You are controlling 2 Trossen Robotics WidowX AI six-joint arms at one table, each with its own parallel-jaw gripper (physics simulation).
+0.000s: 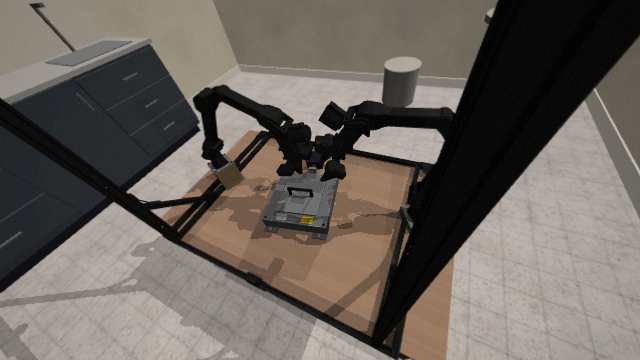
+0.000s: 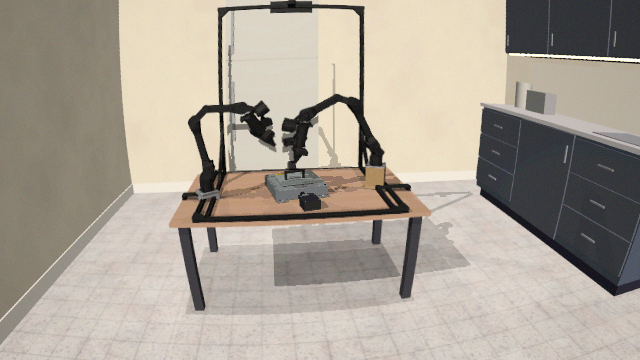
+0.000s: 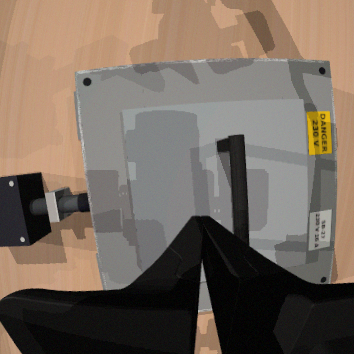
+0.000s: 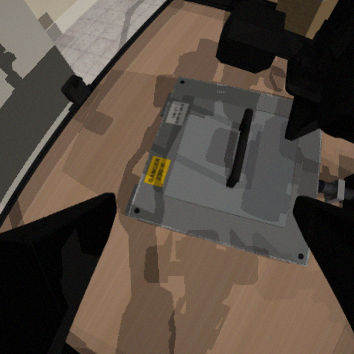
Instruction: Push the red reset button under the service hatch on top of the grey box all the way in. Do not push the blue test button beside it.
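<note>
The grey box stands on the table. Its service hatch, a lighter grey panel, lies flat and closed, with a black bar handle upright on it. The red reset button and the blue test button do not show. My left gripper is shut and empty, above the hatch on the side of the handle toward the black block. My right gripper is wide open and empty, raised beside and above the box.
A black block with a metal-jointed rod stands at the box side opposite the yellow danger label. A wooden block is at the left arm's base. Black rails edge the table.
</note>
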